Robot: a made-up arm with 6 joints.
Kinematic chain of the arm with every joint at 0, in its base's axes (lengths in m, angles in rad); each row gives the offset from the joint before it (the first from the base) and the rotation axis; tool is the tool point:
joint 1: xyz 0 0 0.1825 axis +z
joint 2: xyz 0 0 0 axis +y
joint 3: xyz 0 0 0.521 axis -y
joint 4: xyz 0 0 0 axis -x
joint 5: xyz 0.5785 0 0 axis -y
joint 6: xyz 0 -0.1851 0 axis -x
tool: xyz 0 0 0
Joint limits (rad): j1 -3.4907..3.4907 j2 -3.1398..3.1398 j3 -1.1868..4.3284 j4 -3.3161..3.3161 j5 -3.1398..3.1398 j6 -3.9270..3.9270
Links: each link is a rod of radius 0.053 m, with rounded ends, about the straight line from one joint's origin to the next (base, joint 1, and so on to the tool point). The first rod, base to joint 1, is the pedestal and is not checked.
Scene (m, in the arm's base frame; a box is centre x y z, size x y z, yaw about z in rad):
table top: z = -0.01
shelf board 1: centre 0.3 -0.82 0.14 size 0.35 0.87 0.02 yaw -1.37
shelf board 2: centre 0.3 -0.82 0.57 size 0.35 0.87 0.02 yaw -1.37
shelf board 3: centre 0.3 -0.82 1 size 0.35 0.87 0.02 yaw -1.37
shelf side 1: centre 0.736 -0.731 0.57 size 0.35 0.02 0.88 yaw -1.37
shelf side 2: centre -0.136 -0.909 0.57 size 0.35 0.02 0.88 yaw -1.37
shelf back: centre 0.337 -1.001 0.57 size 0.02 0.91 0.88 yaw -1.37
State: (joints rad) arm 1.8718 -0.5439 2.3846 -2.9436 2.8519 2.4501
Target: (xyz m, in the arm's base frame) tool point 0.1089 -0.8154 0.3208
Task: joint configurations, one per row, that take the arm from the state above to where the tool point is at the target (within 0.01 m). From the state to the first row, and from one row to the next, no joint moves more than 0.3 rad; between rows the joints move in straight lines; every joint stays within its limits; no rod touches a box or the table.
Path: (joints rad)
1: 1.8989 -0.2942 2.6453 -3.0279 2.8519 2.4501
2: 1.9261 -0.0445 2.9060 -3.1121 2.8519 2.4501
3: 1.9532 0.2052 3.1667 -3.1964 2.8519 2.4501
4: 1.9931 0.0746 3.4582 -3.2563 2.8519 2.4501
5: 2.0330 -0.0561 3.7497 -3.3161 2.8519 2.4501
6: 1.9989 -0.2417 3.5148 -3.2624 2.8519 2.4501
7: 1.9647 -0.4273 3.2799 -3.2087 2.8519 2.4501
8: 1.9305 -0.6130 3.0451 -3.1550 2.8519 2.4501

